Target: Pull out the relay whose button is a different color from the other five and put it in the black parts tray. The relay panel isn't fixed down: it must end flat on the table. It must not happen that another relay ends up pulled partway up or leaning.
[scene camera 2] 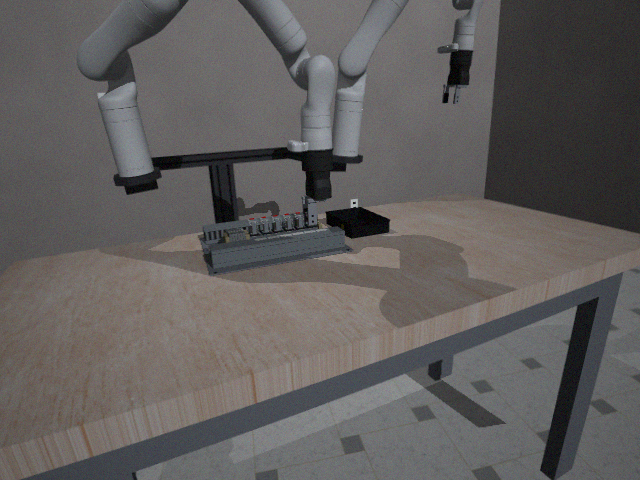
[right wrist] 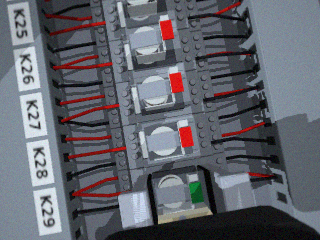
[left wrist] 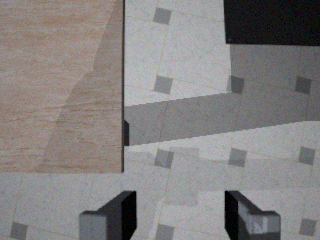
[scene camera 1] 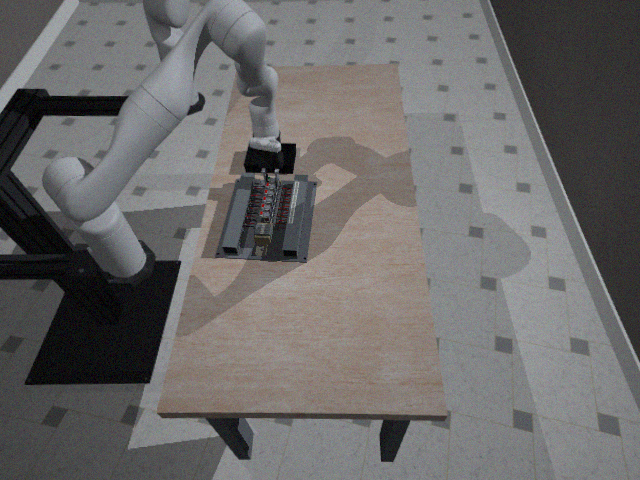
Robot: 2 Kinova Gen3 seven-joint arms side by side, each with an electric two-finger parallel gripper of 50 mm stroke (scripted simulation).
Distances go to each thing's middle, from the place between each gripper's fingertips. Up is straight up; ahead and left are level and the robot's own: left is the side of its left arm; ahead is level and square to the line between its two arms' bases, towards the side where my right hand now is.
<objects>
Now: the green-button relay (right wrist: 178, 192) 1 cm below my right hand (scene camera 2: 310, 222). Round my right hand: black parts tray (scene camera 2: 357, 222) (2 cm behind, 15 cm to the left, 4 cm below); grey relay panel (scene camera 1: 286, 238) (1 cm behind, 10 cm to the right, 3 cm below).
Now: left hand (scene camera 2: 450, 103) 56 cm to the left of the black parts tray, 33 cm above it and 27 cm short of it. From my left hand the other things lie so: green-button relay (70 cm to the right, 30 cm below, 30 cm ahead); then grey relay panel (81 cm to the right, 32 cm below, 29 cm ahead).
</objects>
